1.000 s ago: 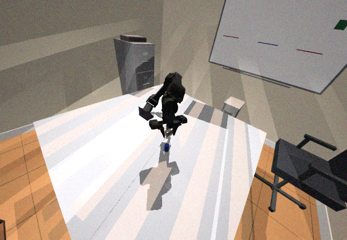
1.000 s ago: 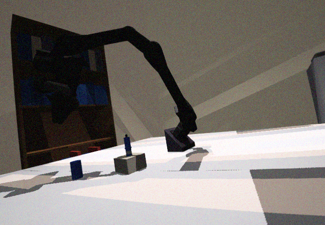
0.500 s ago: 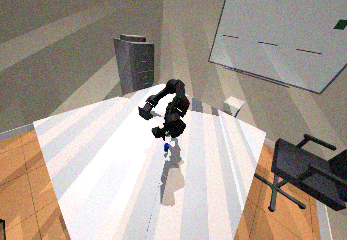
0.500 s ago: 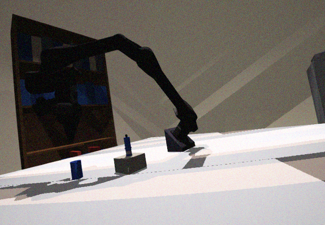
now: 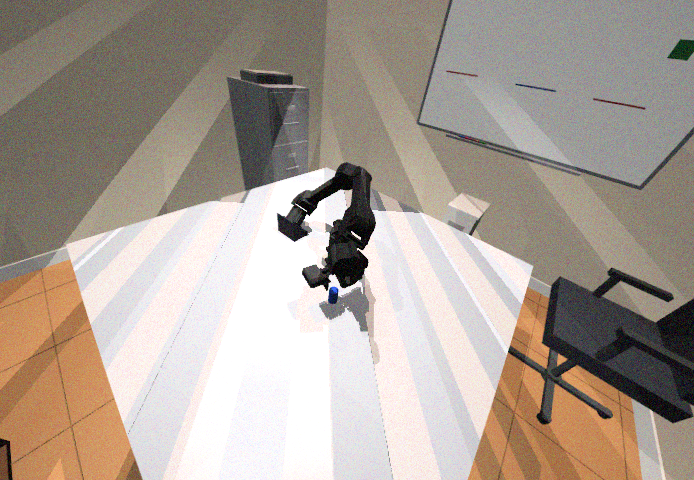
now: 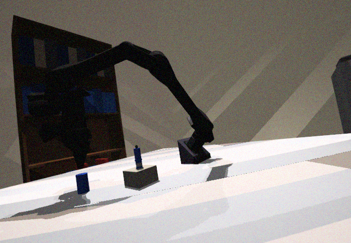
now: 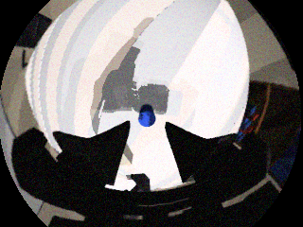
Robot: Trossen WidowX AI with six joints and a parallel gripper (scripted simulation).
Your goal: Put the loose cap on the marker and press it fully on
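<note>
My gripper tip is now 40 mm above the blue cap. The rest, counted from my gripper tip: holder block (120 mm to the left, 110 mm behind, 50 mm below).
</note>
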